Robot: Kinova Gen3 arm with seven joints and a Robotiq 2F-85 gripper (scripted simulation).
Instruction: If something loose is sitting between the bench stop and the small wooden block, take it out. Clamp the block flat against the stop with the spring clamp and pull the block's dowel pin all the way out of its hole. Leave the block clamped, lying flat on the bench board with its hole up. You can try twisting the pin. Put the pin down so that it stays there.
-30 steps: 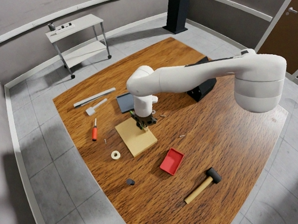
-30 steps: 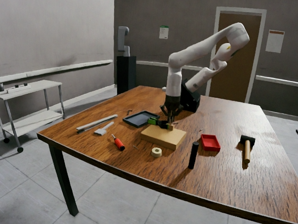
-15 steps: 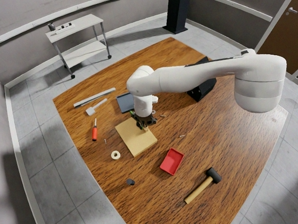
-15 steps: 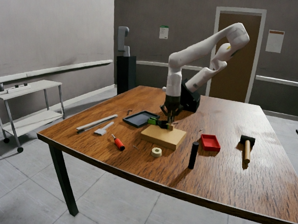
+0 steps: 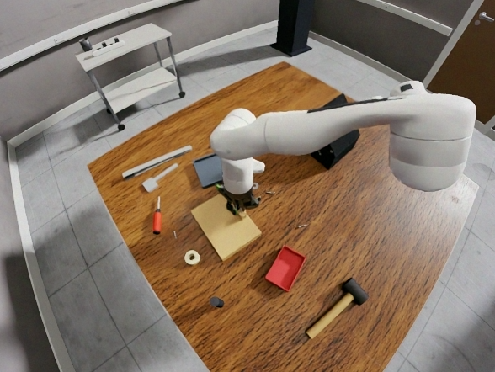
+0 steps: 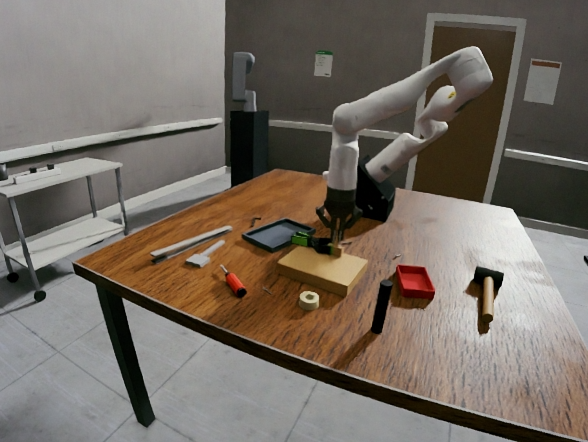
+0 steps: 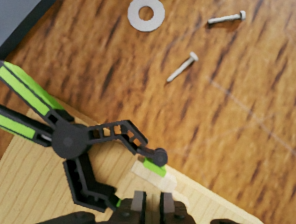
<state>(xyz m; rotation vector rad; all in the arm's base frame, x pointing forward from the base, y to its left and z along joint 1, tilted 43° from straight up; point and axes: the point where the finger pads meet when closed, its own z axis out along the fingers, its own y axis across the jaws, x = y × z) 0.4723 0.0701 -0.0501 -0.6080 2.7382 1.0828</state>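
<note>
Now: hand 20 mm above the pale dowel pin. Round my hand: wooden block (50 mm below); bench board (60 mm below, 50 mm ahead, 10 mm to the right); red bin (230 mm to the left, 80 mm below, 10 mm ahead).
</note>
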